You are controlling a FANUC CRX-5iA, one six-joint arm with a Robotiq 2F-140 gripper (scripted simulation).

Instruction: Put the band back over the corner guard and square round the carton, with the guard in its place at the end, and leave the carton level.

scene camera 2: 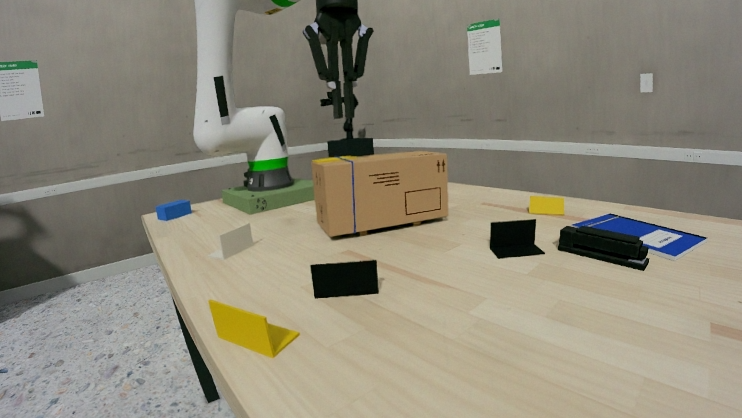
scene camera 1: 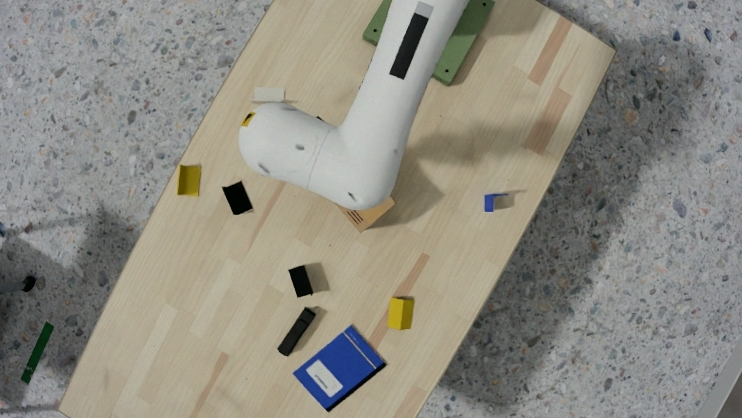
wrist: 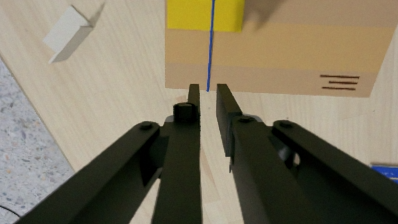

A brown carton shows in scene camera 2, in scene camera 1 and in the wrist view (321, 55). One and the same spot on the brown carton: (scene camera 1: 361, 219) is (scene camera 2: 432, 153).
